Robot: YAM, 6 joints.
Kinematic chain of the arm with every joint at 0, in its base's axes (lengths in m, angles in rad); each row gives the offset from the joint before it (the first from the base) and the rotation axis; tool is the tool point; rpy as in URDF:
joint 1: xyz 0 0 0.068 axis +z
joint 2: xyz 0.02 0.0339 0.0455 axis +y
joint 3: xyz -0.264 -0.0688 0 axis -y
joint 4: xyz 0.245 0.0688 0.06 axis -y
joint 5: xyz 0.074 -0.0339 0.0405 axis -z
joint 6: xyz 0.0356 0 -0.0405 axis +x
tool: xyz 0 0 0 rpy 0 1.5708 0
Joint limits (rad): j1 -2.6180..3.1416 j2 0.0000..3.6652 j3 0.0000..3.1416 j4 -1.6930..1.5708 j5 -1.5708..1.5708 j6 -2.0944..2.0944
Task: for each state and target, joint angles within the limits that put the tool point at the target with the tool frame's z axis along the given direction. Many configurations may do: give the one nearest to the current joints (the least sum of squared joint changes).
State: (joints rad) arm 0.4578 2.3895 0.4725 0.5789 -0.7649 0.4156
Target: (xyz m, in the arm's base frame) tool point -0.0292 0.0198 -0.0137 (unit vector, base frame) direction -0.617 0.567 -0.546
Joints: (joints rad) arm 0.0528 3.0091 0.0016 0.6158 -0.6418 0.4156
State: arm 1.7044 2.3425 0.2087 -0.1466 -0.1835 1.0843
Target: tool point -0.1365 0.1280 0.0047 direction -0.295 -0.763 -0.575
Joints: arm 2.2528 2.1917 0.6578 -0.6521 -0.7896 1.0843
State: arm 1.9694 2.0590 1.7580 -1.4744 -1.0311 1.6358
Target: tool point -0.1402 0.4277 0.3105 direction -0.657 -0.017 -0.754
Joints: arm 1.8371 2.3100 2.4827 -1.5389 -0.6921 1.6358
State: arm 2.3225 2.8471 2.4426 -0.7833 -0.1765 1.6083
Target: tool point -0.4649 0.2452 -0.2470 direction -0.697 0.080 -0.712
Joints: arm 2.6382 3.6647 2.7948 0.0384 -0.2695 1.6083
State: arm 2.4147 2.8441 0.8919 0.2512 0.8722 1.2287
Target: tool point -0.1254 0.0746 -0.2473 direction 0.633 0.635 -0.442
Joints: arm 2.8037 3.3253 1.2165 -0.1807 0.9428 1.2287
